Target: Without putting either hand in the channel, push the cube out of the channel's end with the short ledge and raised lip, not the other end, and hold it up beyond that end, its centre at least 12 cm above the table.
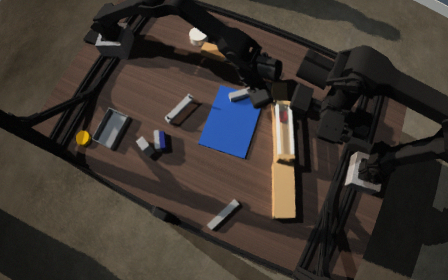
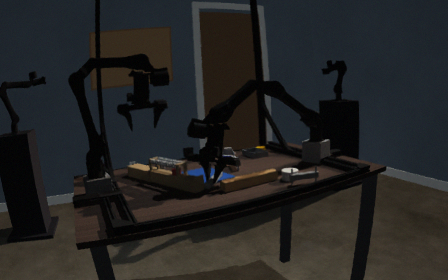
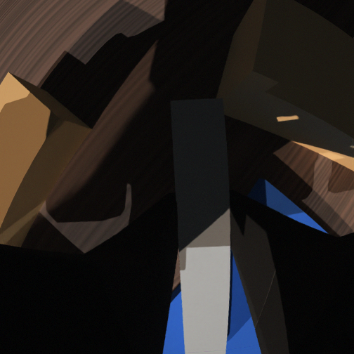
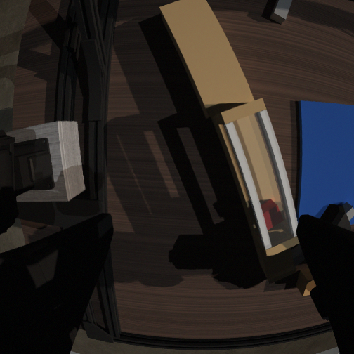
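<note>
The red cube [image 1: 283, 116] [image 2: 176, 171] [image 4: 270, 214] lies inside the wooden channel [image 1: 285, 157] [image 4: 243, 112], under its pale top rails, nearer the end with the short ledge [image 1: 280, 91] [image 4: 281, 266]. A long, flat wooden ledge [image 1: 283, 191] [image 4: 210, 55] extends from the other end. The lip cannot be made out clearly. My left gripper [image 2: 209, 184] [image 3: 200, 201] is shut on a grey-white bar [image 1: 239, 94] [image 3: 206, 295], low over the blue mat's edge, beside the short-ledge end. My right gripper [image 2: 144, 127] [image 4: 208, 225] is open and empty, high above the table near the channel.
The blue mat [image 1: 227, 127] lies beside the channel. A wooden block [image 1: 212, 51] [image 2: 250, 180] [image 3: 25, 150] and a white round piece [image 1: 198, 36] are at the back. A bracket [image 1: 180, 109], grey tray [image 1: 112, 129], yellow disc [image 1: 83, 138] and another grey bar [image 1: 223, 214] lie farther off.
</note>
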